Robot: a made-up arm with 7 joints. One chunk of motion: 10 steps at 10 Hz.
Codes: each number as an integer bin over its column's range. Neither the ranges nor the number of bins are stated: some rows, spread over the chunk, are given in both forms.
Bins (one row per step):
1: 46 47 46 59 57 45
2: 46 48 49 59 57 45
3: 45 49 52 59 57 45
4: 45 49 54 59 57 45
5: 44 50 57 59 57 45
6: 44 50 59 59 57 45
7: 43 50 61 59 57 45
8: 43 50 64 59 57 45
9: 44 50 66 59 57 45
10: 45 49 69 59 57 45
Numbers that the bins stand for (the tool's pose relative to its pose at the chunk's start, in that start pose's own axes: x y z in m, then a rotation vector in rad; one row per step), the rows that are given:
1: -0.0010 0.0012 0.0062 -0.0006 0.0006 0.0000
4: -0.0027 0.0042 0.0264 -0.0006 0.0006 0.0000
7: -0.0062 0.0058 0.0440 -0.0006 0.0006 0.0000
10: -0.0027 0.0042 0.0642 -0.0006 0.0006 0.0000
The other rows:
2: -0.0010 0.0027 0.0137 -0.0006 0.0006 0.0000
3: -0.0027 0.0042 0.0213 -0.0006 0.0006 0.0000
5: -0.0044 0.0058 0.0339 -0.0006 0.0006 0.0000
6: -0.0044 0.0058 0.0390 -0.0006 0.0006 0.0000
8: -0.0062 0.0058 0.0516 -0.0006 0.0006 0.0000
9: -0.0044 0.0058 0.0567 -0.0006 0.0006 0.0000

